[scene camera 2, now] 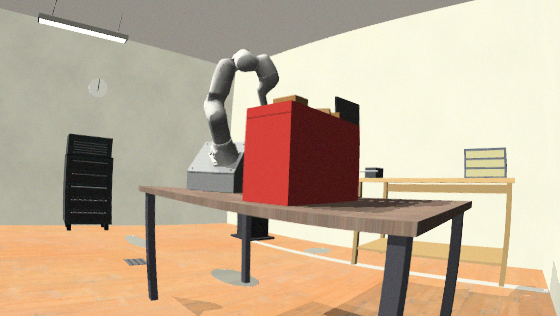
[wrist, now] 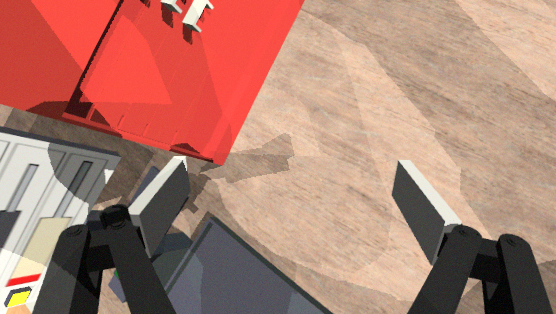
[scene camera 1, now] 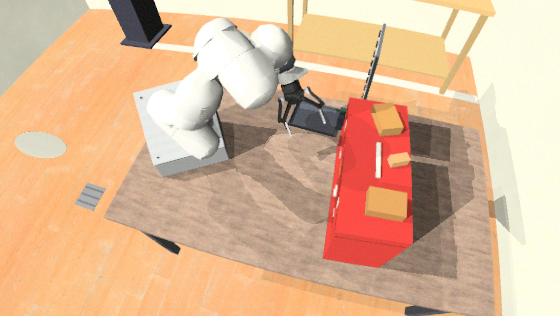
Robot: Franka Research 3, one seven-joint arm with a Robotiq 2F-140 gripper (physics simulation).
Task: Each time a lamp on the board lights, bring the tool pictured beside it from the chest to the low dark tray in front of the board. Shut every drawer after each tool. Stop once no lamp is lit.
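Note:
The red chest (scene camera 1: 350, 227) (scene camera 2: 267, 155) (wrist: 175, 100) stands on the table; white drawer handles (wrist: 197, 15) show on its front, and no drawer visibly stands out. The board (scene camera 1: 374, 62) (scene camera 2: 347, 111) (wrist: 100, 160) stands beyond the chest's end. In the wrist view a yellow lamp (wrist: 18, 297) is lit beside a tool picture with a beige handle and red band; the other lamps do not show. The low dark tray (scene camera 1: 302, 117) (wrist: 240, 270) shows no tool in its visible part. My gripper (scene camera 1: 306, 125) (wrist: 290, 176) is open and empty, above the table near the tray and the chest's near end.
Wooden blocks (scene camera 1: 387, 121) (scene camera 1: 399, 160) (scene camera 1: 386, 203) and a white bar (scene camera 1: 378, 160) lie on the chest. A small green button (wrist: 116, 273) shows between the board and tray, partly hidden by a finger. A light wooden bench (scene camera 1: 370, 47) (scene camera 2: 435, 180) stands behind the table.

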